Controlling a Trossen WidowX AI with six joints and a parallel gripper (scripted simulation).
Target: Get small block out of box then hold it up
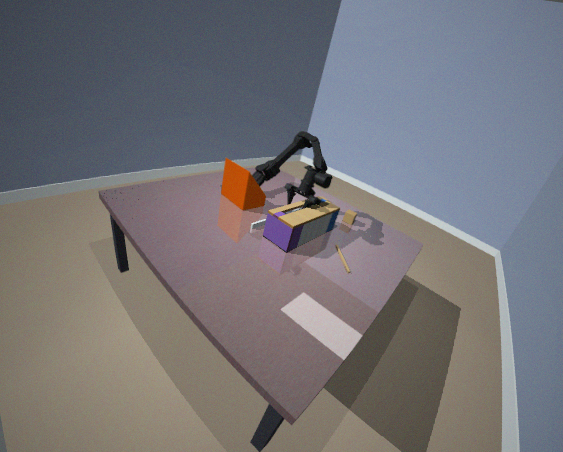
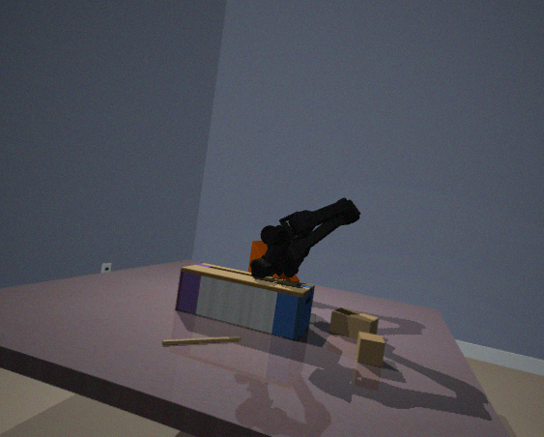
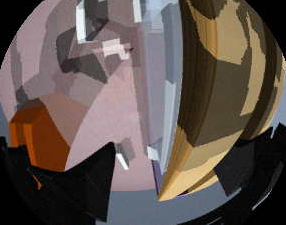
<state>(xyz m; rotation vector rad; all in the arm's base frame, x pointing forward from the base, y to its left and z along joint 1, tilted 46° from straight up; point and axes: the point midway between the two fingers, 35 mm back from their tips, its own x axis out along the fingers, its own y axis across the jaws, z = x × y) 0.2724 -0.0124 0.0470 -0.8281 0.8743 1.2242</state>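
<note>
My gripper tip is now 30 mm short of the long box, 20 mm above it and 10 mm to the left of it. The rest, counted from my gripper tip: thin wooden stick (310 mm ahead, 80 mm below, 30 mm to the right).
</note>
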